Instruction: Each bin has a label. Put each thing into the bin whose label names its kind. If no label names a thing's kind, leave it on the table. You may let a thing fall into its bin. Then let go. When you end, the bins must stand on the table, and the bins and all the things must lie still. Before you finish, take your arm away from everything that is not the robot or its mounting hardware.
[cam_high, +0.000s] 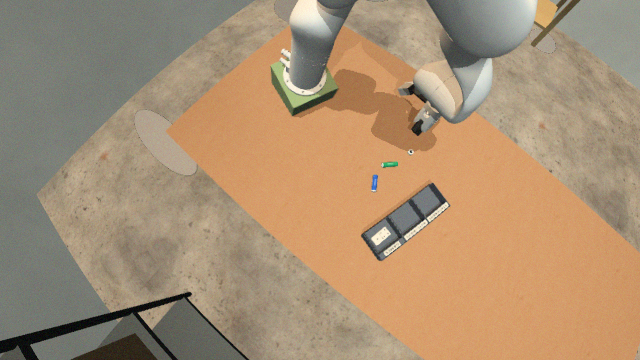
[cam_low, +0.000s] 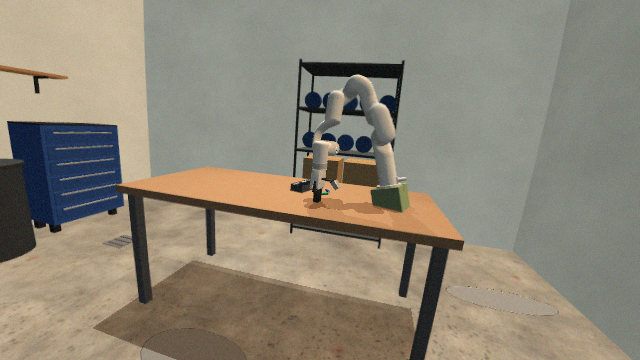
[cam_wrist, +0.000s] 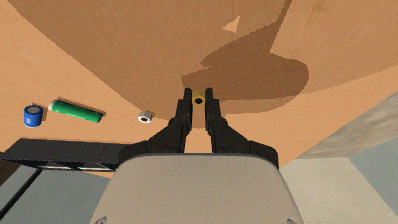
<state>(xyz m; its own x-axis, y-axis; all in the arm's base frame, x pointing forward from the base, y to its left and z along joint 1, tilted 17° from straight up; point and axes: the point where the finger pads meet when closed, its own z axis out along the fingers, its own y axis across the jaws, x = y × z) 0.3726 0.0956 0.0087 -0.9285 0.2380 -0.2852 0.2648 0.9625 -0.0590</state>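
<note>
My hand is 10 cm short of the dark three-part bin and 28 cm to the left of it. From my hand the other things lie so: green battery (2 cm behind, 16 cm to the right, 2 cm below); then brass nut (2 cm below); then metal nut (1 cm ahead, 8 cm to the right, 2 cm below).
</note>
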